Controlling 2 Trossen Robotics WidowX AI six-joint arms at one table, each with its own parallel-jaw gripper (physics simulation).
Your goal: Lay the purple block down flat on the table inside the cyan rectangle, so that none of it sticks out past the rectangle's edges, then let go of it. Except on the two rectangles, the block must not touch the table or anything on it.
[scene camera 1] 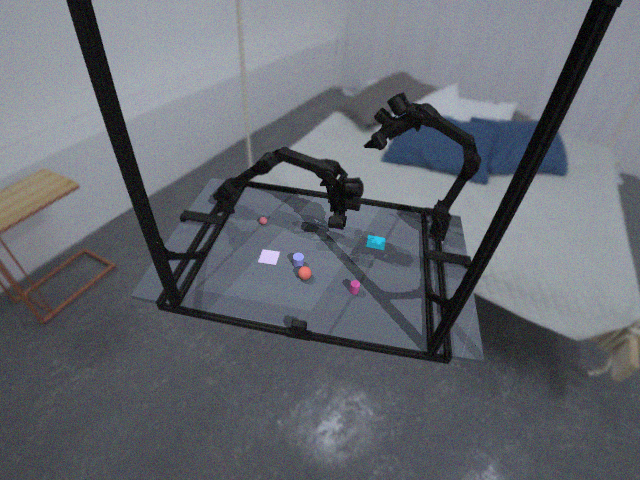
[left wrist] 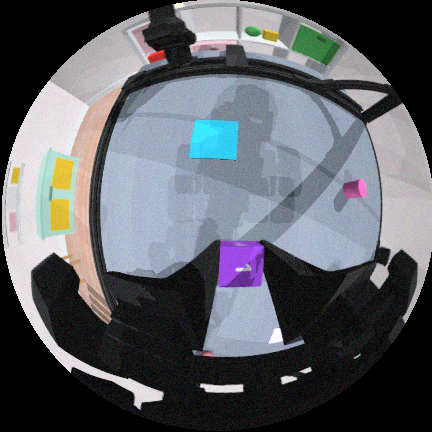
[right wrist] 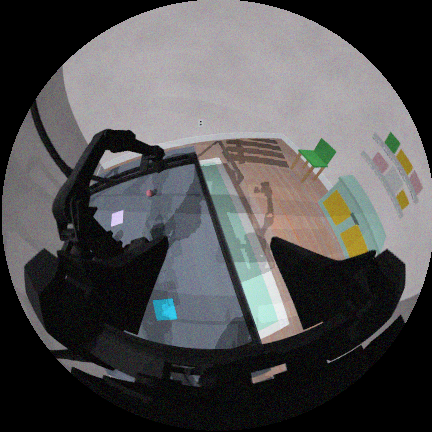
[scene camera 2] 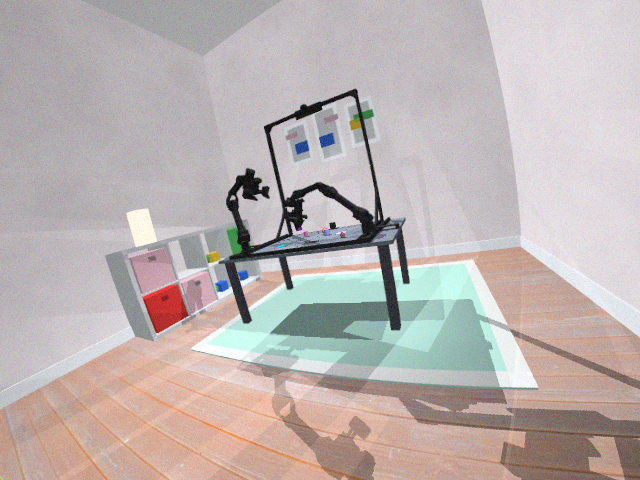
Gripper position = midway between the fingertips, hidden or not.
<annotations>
My left gripper [scene camera 1: 342, 226] holds a purple block [left wrist: 240, 261]; nothing else touches it. My right gripper [scene camera 1: 368, 141] is open, holding nothing.
</annotations>
